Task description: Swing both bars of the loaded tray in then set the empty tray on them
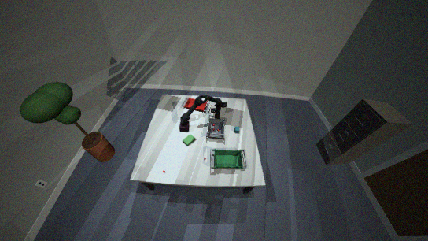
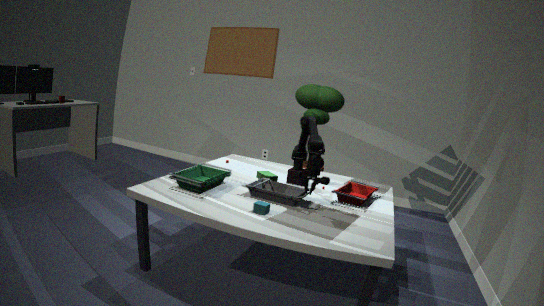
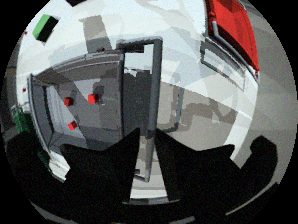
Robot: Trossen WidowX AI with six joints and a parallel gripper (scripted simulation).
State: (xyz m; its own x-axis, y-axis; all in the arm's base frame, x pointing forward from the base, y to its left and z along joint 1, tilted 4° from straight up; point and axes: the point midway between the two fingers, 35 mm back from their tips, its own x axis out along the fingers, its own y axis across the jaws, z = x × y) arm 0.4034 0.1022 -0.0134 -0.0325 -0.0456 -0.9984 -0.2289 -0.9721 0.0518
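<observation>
Now: the red tray 240 mm behind my gripper tip, 280 mm to the left of it and 10 mm below it. Round my gripper tip: teal block: 220 mm ahead, 190 mm to the right, 40 mm below; then green block: 360 mm behind, 280 mm to the right, 40 mm below.
</observation>
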